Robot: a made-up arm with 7 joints.
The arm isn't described. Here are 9 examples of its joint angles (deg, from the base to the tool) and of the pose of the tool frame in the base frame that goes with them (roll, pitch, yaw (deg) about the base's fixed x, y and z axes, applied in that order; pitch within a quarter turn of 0, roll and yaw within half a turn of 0; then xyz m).
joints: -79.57 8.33 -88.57 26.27 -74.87 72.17 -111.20
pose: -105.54 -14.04 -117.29 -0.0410 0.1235 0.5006
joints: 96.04 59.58 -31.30 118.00 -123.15 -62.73 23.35
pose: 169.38 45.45 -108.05 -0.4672 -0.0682 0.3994
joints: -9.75 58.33 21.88 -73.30 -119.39 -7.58 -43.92
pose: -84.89 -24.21 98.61 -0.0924 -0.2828 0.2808
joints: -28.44 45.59 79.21 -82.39 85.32 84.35 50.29
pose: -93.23 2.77 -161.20 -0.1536 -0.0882 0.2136
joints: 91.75 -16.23 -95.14 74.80 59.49 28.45 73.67
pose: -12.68 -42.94 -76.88 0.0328 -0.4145 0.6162
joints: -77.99 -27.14 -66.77 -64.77 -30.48 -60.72 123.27
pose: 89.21 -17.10 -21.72 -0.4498 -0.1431 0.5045
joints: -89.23 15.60 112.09 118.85 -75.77 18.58 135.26
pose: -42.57 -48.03 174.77 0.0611 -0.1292 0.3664
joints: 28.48 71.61 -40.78 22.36 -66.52 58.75 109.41
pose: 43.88 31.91 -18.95 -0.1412 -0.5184 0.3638
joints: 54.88 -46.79 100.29 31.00 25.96 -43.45 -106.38
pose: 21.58 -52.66 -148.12 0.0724 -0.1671 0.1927
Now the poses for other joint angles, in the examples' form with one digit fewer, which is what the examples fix.
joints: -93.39 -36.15 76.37 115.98 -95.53 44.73 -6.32
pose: -149.7 -44.5 -73.9 -0.155 -0.073 0.359
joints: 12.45 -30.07 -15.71 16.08 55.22 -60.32 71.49
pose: -60.7 61.1 147.6 -0.175 -0.089 0.466
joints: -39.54 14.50 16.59 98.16 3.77 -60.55 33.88
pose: -127.5 -11.2 -172.6 -0.170 -0.216 0.322
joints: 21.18 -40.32 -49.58 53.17 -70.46 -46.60 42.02
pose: 14.9 14.8 38.9 -0.093 0.128 0.592
